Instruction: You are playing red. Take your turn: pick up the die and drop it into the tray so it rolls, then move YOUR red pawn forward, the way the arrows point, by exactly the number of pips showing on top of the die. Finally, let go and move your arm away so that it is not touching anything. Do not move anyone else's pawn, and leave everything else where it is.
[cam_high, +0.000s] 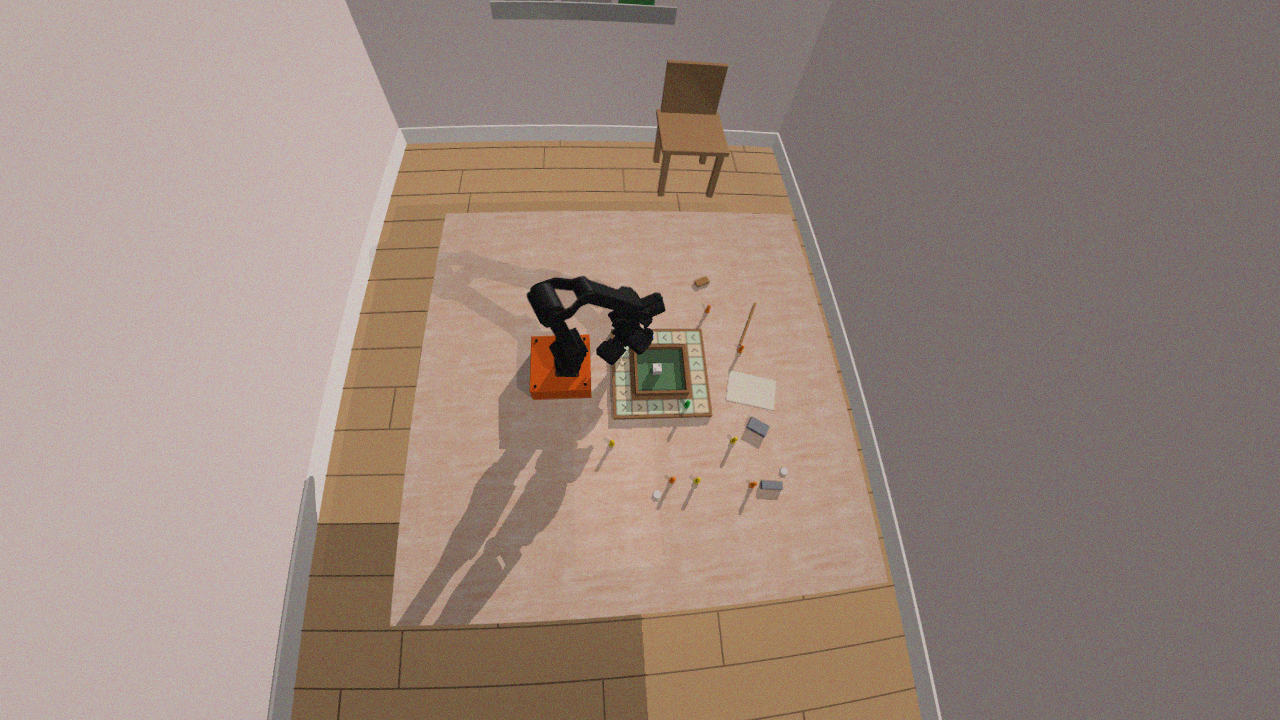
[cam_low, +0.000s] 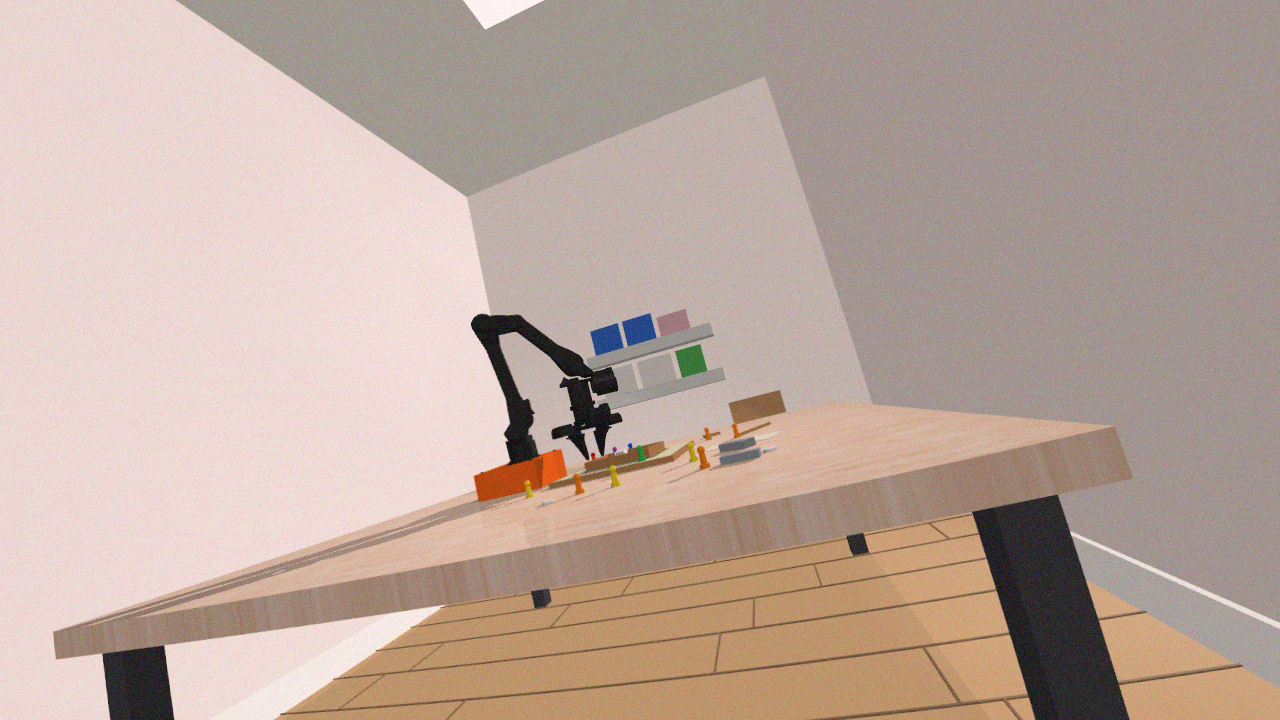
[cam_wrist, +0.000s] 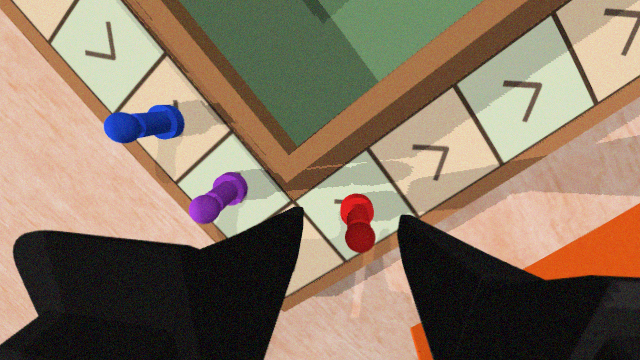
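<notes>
Right now my gripper tip is right at the red pawn. From my gripper tip the other things lie so: white die (100 mm ahead, 60 mm to the right, 10 mm below); blue pawn (80 mm ahead, 50 mm to the left); purple pawn (40 mm to the left, 40 mm ahead).
</notes>
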